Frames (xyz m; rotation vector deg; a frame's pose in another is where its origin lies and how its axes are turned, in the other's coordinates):
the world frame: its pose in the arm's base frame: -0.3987 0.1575 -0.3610 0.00 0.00 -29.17
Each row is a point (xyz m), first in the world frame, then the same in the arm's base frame.
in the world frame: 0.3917 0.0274 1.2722
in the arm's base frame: -0.0433 -0.0095 0.9112
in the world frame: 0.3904 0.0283 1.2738
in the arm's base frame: -0.0440 -0.0081 0.9128
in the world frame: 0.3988 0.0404 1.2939
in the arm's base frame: -0.0308 -0.0016 0.9329
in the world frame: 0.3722 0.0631 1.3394
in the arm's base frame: -0.0429 0.0312 0.9784
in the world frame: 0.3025 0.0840 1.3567
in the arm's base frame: -0.0936 0.0834 0.9957
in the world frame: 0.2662 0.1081 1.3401
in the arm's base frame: -0.1136 0.1221 0.9791
